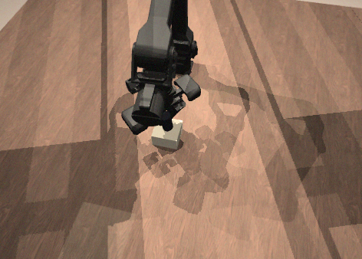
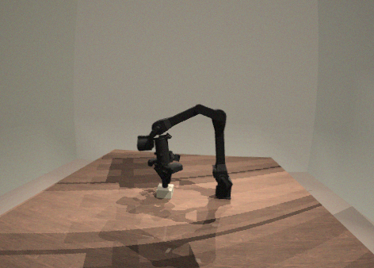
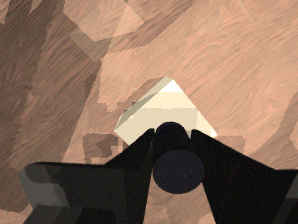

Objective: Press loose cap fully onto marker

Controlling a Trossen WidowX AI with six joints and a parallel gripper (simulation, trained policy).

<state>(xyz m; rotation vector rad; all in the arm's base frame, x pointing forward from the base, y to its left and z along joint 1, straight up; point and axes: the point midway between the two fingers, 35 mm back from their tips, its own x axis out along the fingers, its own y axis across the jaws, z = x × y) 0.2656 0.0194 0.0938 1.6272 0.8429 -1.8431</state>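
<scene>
Right now my gripper tip is 1 cm short of the dark blue cap, 1 cm to the right of it and 1 cm below it. From my gripper tip the other things lie so: cream holder block 1 cm ahead, 1 cm to the left, 4 cm below.
</scene>
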